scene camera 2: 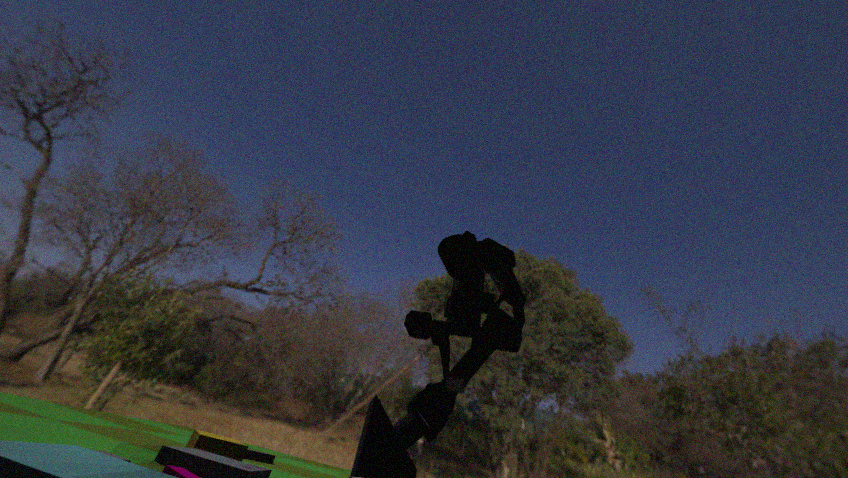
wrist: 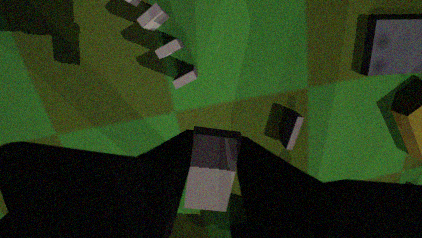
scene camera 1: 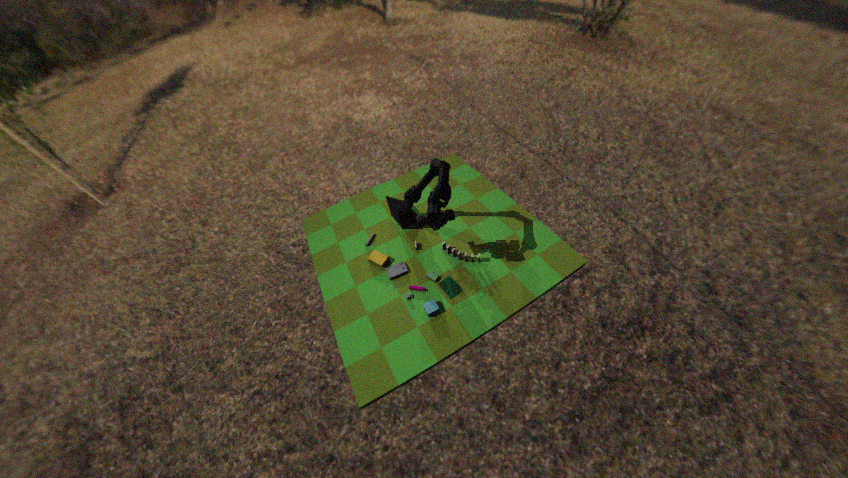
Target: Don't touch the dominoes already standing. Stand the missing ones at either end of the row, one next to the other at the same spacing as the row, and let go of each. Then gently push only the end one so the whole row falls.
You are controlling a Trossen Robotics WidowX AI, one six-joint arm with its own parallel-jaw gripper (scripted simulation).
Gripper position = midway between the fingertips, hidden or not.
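There is my gripper (scene camera 2: 454,384), and the wrist view lets me see the gripper (wrist: 215,140) too.
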